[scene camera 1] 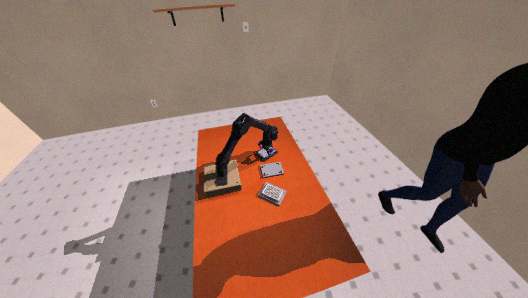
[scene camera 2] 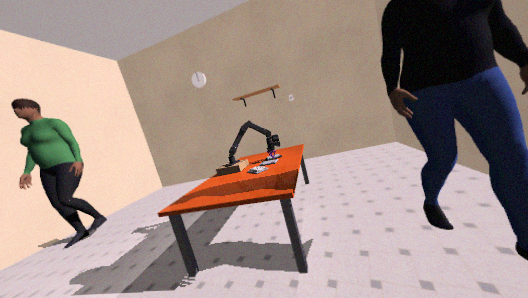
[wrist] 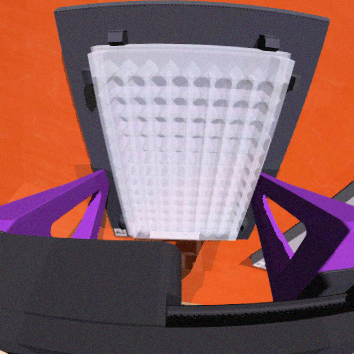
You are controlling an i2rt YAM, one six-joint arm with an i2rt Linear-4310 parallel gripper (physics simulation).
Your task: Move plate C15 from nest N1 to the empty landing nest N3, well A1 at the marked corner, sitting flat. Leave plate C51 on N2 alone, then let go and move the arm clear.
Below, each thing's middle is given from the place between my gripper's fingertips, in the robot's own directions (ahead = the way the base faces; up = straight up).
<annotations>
The dark nest plate [wrist: 301, 35] lies 1 cm ahead of my hand.
</annotations>
